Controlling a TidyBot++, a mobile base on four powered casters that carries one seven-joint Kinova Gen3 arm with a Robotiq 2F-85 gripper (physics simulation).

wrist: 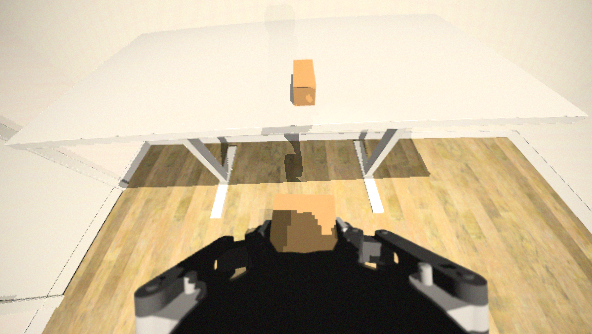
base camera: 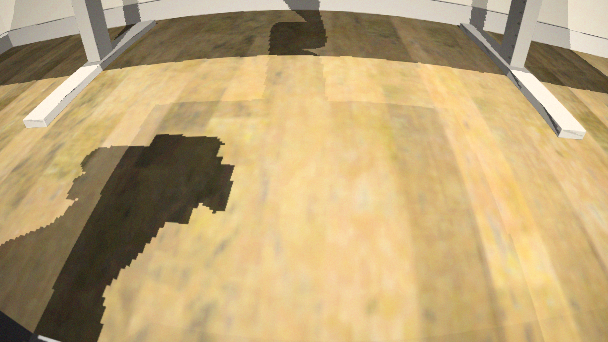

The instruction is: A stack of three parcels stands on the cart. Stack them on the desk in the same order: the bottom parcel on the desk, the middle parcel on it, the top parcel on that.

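Places are measured from the arm's base along level axes (x ahead, y left, z up), in metres.
Pixels of known places: gripper, fingertip midpoint: (wrist: 302, 228).
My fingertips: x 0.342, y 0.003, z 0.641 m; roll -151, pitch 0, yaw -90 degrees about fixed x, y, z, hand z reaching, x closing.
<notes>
Ahead of a thing's pixels: the offset from my fingertips to its middle. Level surfaces: height alone.
My gripper (wrist: 302, 228) is shut on an orange-brown parcel @(dz -0.008, dx -0.015, dy +0.001 m) (wrist: 303, 204), which shows between the fingertips at the lower middle of the wrist view. The parcel is held in front of the desk's near edge, with floor behind it in the view. Another orange-brown parcel @(dz -0.062, dx +0.373, dy -0.020 m) (wrist: 304, 74) lies on the white desk @(dz -0.088 m) (wrist: 410, 75), near the middle of its width, with its long side running away from me. The gap between the two parcels is wide. The cart and a third parcel do not show in either view. The gripper's palm hides the lower part of the held parcel.
The desk's left foot (base camera: 62, 95) (wrist: 219, 200) and right foot (base camera: 547, 102) (wrist: 373, 195) stand on the wooden floor @(dz -1.038 m) (base camera: 325, 210), one on each side ahead of the base. A wall stands behind the desk. The arm's shadow falls on the floor at the left.
</notes>
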